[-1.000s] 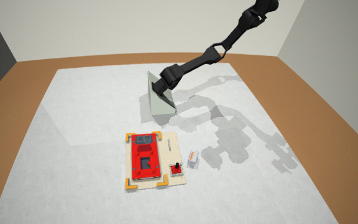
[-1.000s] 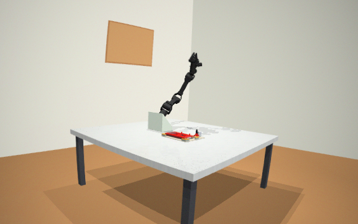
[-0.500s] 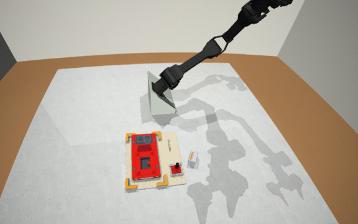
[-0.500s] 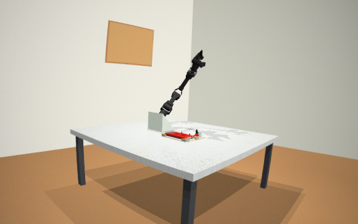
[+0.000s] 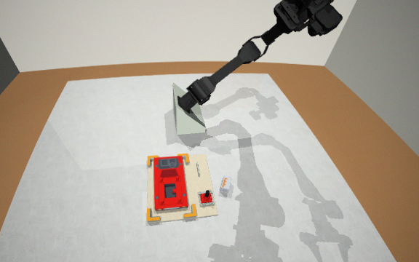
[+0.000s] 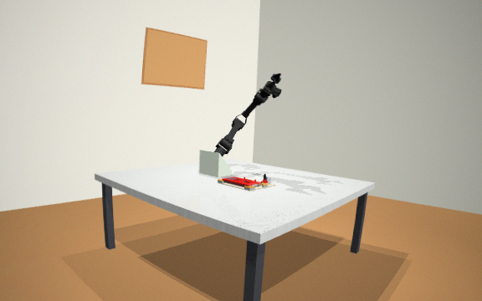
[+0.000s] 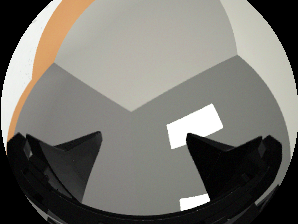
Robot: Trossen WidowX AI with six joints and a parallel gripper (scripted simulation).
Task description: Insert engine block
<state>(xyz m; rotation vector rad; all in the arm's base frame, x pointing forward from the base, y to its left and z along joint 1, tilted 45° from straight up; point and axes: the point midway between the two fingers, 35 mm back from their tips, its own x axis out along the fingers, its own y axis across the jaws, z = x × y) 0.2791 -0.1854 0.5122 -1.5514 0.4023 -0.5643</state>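
Now: the grey engine block 63 cm below my gripper tip, 10 cm to the right of it and 3 cm ahead of it.
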